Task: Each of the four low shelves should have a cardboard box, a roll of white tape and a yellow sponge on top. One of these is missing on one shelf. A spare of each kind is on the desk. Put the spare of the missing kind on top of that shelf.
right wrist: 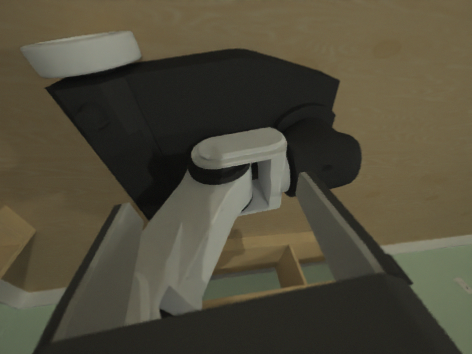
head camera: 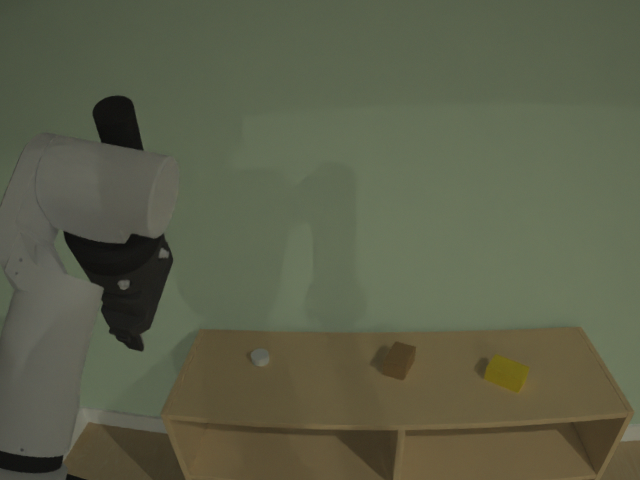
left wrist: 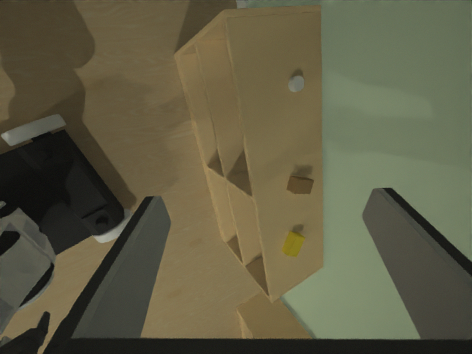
Labels:
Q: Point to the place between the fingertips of my right gripper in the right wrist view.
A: At 218, 197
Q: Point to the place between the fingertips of my left gripper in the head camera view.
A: At 149, 307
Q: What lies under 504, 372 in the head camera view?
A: A yellow sponge.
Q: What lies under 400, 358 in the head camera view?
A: A brown cardboard box.

